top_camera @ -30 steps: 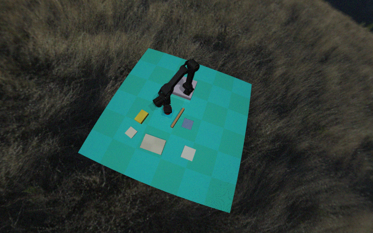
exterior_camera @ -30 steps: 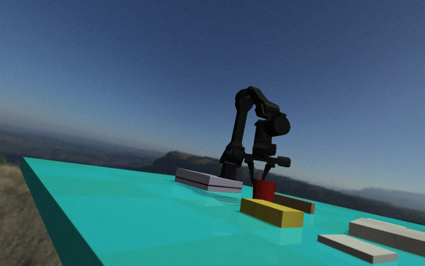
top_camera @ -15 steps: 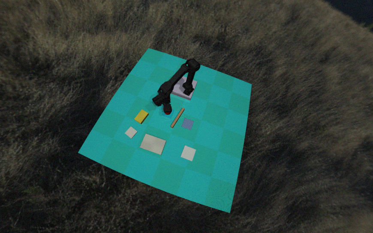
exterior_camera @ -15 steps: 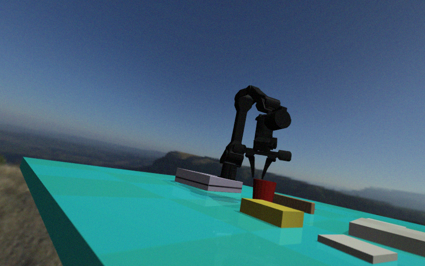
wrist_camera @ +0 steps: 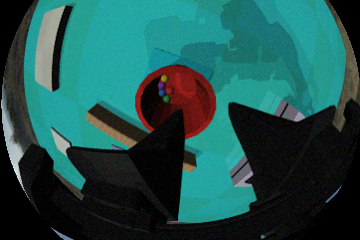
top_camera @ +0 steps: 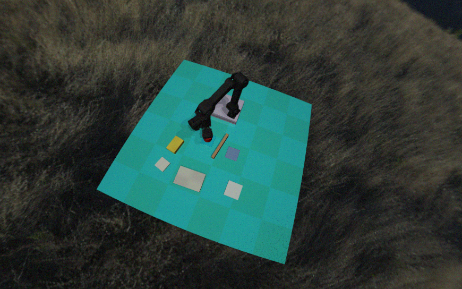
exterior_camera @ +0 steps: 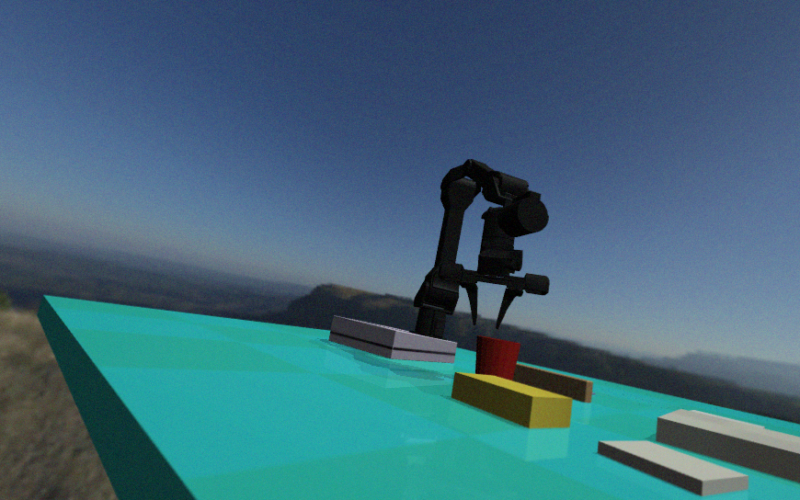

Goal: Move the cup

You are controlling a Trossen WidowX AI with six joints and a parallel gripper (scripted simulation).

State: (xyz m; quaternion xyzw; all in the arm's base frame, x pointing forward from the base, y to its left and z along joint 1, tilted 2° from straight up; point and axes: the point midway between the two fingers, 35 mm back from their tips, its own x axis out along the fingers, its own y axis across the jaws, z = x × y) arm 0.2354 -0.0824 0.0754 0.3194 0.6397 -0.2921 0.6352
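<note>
Now: the red cup 5 cm below my gripper tip, 2 cm to the left of it and 2 cm ahead of it. From my gripper tip the other things lie so: cyan-blue pad: 10 cm below, 2 cm to the left, 2 cm ahead; wooden bar: 13 cm to the left, 8 cm below, 2 cm ahead; yellow block: 18 cm ahead, 15 cm to the right, 8 cm below.
</note>
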